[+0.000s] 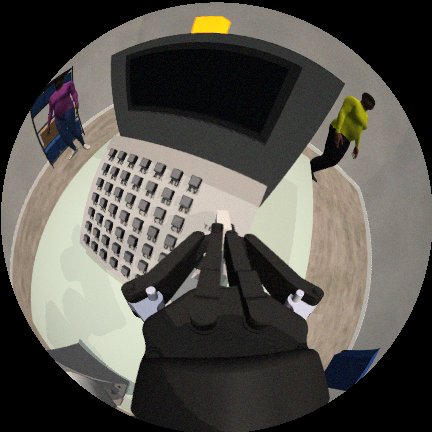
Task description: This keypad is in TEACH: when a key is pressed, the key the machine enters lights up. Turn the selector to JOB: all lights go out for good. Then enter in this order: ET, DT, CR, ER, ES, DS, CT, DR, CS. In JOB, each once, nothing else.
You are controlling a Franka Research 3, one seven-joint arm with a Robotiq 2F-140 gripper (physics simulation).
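Observation:
The keypad is a light beige panel with rows of dark grey keys on its left part; no key looks lit, and the key labels are too small to read here. My gripper is shut, its pale fingertips together over the bare right part of the panel, to the right of the keys. A small piece of dark lettering shows just left of the fingertips. The selector does not show; the fingers cover that part of the panel. The lowest right keys are partly hidden by the left finger linkage.
A dark screen in a grey housing rises behind the keys. A yellow block shows beyond it. A person in purple stands at the left, one in yellow-green at the right. A blue object is at the lower right.

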